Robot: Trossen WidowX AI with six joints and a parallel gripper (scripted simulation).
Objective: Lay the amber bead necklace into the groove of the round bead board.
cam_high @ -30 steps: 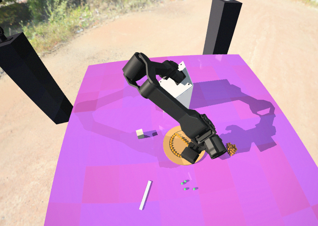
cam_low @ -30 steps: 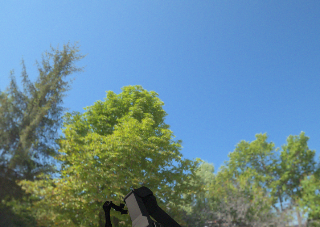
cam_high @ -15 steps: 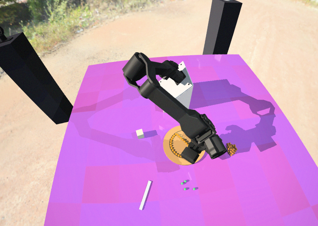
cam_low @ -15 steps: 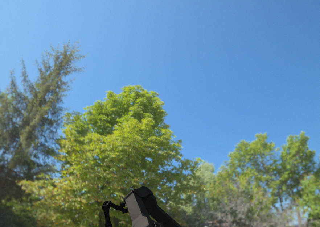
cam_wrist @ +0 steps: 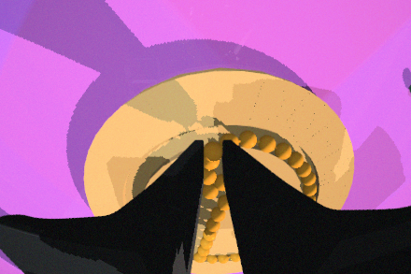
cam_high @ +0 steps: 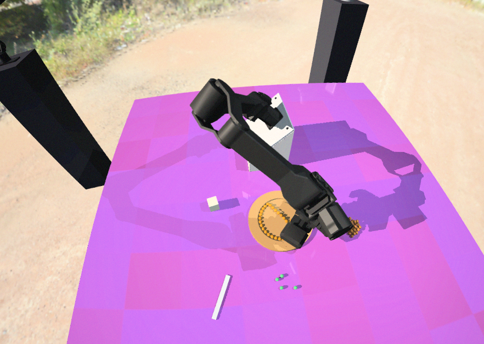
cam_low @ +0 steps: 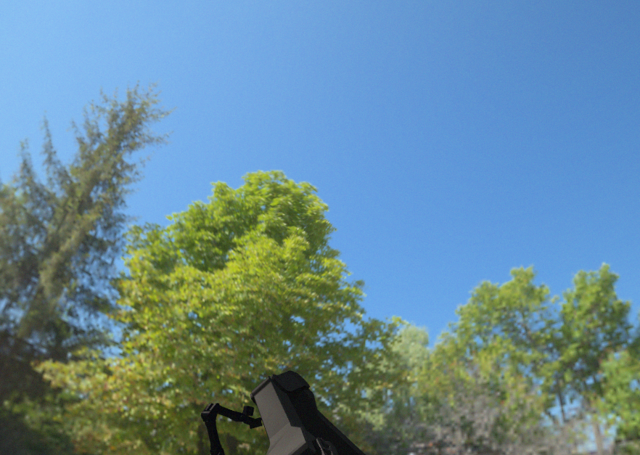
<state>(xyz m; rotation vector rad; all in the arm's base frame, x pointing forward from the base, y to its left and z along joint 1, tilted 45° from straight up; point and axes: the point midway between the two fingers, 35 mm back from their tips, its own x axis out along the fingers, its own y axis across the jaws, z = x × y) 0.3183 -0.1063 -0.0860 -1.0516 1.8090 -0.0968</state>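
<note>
Right now my gripper tip is 50 mm to the left of the round tan bead board, 40 mm past it and 10 mm above it. The rest, counted from my gripper tip: small cream cube (240 mm to the right, 150 mm behind, 10 mm below); then white bar (270 mm to the right, 130 mm ahead, 20 mm below).
</note>
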